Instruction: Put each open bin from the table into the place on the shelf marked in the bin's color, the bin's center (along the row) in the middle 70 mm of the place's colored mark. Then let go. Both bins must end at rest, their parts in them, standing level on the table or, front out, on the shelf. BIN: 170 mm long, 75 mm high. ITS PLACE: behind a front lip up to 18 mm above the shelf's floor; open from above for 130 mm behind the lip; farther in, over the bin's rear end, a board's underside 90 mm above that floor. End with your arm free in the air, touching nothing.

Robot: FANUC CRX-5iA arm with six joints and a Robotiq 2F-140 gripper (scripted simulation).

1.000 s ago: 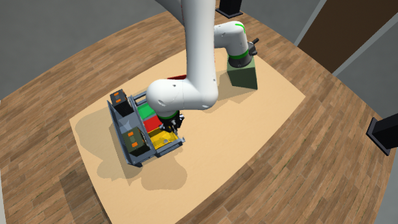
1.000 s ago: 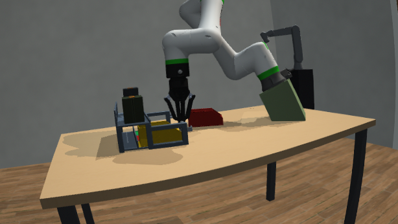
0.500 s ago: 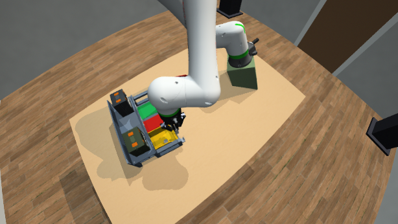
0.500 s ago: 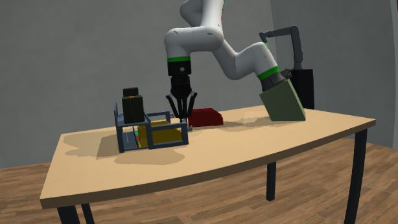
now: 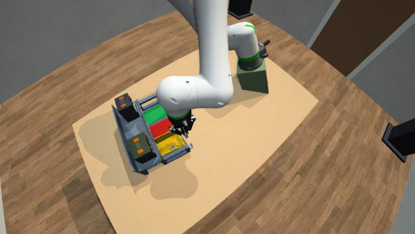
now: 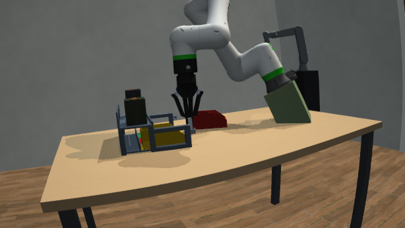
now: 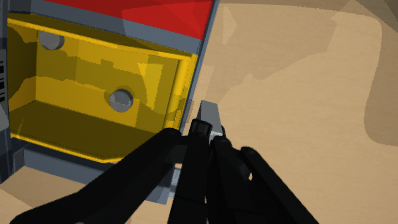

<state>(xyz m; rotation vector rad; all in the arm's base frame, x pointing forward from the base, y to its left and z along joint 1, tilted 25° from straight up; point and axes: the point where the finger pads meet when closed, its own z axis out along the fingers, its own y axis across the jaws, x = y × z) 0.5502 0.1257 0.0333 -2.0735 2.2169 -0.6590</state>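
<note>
The red bin is 240 mm to the right of my hand, 190 mm behind it and 30 mm below it. Also, from my hand: yellow bin 110 mm ahead, 20 mm below, 10 mm to the right.
</note>
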